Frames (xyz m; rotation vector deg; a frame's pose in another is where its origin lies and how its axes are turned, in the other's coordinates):
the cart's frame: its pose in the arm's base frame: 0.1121 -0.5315 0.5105 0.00 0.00 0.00
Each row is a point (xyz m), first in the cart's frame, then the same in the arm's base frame.
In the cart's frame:
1: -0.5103 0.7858 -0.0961
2: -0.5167 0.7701 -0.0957
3: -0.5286 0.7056 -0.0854
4: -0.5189 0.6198 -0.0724
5: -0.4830 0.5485 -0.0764
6: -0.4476 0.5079 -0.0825
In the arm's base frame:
1: -0.3982 0.2543 0.4144
2: -0.4046 0.2386 0.4148
3: -0.4165 0.1741 0.4251
4: -0.4068 0.0883 0.4381
5: -0.3709 0.0170 0.4341
6: -0.3355 -0.0236 0.4280

